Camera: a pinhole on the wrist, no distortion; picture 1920 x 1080 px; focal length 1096.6 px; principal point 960.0 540.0 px. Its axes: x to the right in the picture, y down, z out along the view. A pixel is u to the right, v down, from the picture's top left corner.
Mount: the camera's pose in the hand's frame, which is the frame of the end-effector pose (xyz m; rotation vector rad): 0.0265 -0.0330 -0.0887 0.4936 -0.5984 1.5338
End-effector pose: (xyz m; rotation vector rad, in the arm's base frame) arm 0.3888 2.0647 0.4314 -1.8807 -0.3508 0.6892
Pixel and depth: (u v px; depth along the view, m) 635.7 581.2 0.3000
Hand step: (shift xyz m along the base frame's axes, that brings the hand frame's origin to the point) -0.0258 0.1831 0.2427
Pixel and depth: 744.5 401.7 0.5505
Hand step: -0.0713 0.4282 0.3295
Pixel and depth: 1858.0 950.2 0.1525
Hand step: -0.0958 0.0675 0.0164
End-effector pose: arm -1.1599 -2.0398 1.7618 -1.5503 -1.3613 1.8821
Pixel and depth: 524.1 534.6 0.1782
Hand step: -0.0693 0.1120 0.1541
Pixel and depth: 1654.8 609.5 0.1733
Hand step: -0.1192 -0.0213 0.0422
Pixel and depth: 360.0 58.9 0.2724
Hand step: -0.1723 0.2443 0.1853
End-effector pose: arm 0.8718 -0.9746 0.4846 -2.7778 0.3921 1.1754
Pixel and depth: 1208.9 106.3 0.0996
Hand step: 0.0581 0.0653 -0.0468
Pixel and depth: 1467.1 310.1 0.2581
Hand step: -0.0608 0.1262 -0.1766
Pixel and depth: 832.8 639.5 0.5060
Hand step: -0.0963 0.4446 -0.1535
